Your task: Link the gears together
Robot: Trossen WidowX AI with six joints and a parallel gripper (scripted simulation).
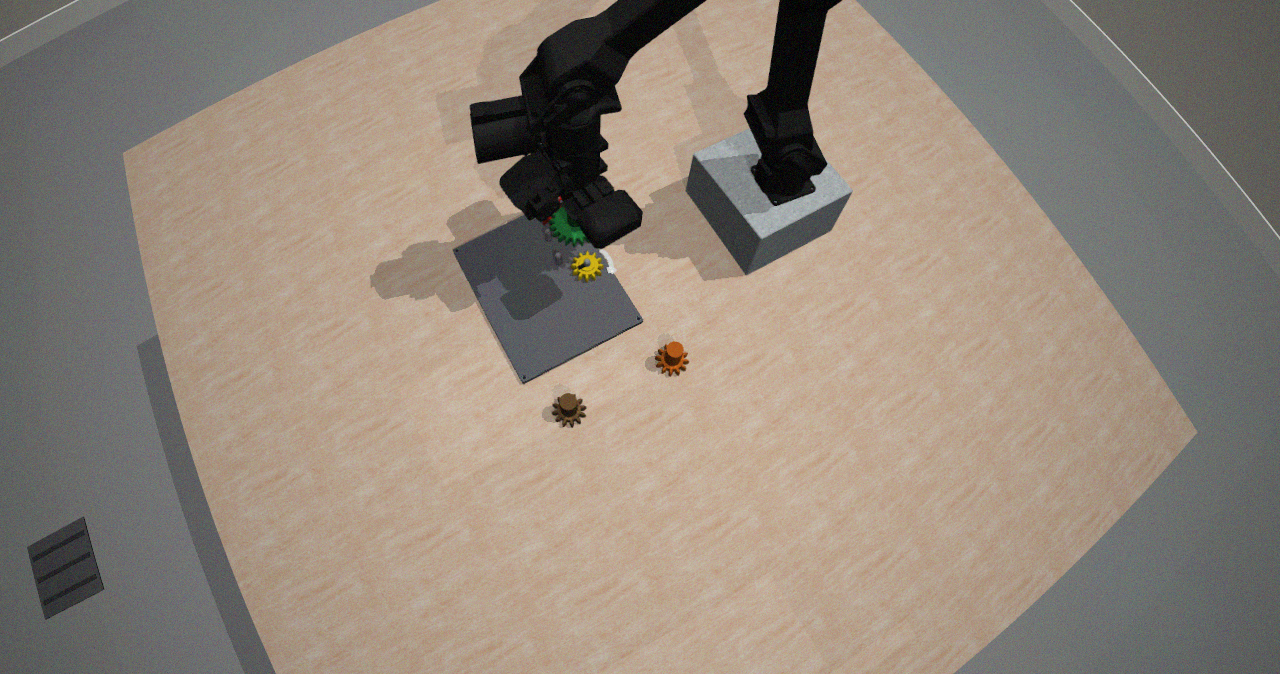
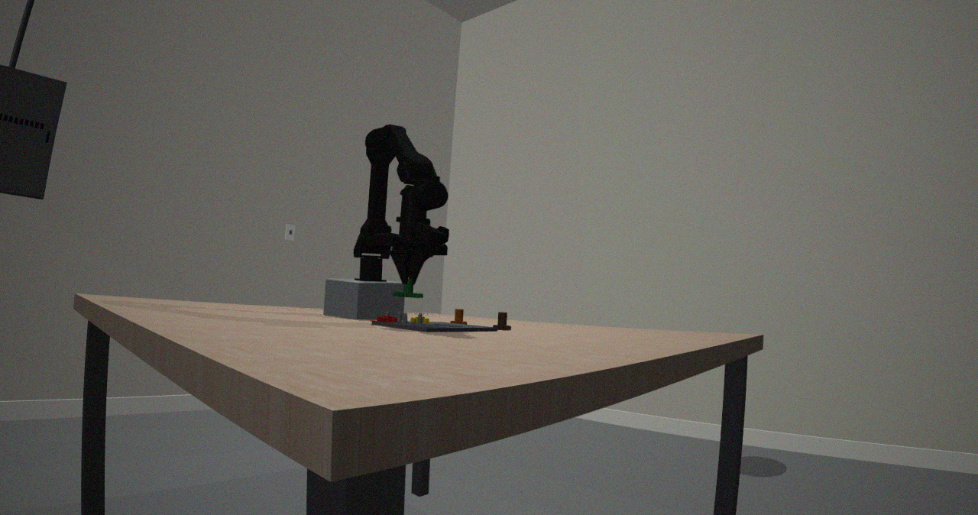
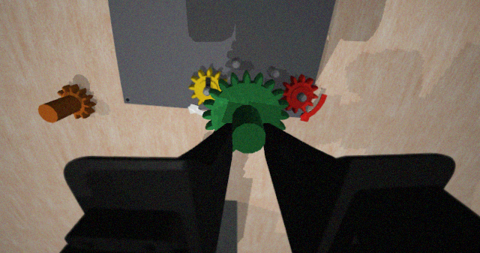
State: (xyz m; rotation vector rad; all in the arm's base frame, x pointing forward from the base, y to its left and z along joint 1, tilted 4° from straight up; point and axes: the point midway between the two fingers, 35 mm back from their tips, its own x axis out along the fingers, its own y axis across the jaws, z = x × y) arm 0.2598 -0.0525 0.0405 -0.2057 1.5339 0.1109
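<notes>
Now: gripper tip 70 mm above the red gear, 60 mm to the left of it and 10 mm short of it. Also, from my gripper tip: yellow gear 70 mm below, 40 mm to the left; then large green gear 10 mm below; then white arrow 80 mm below, 40 mm to the left, 30 mm behind.
</notes>
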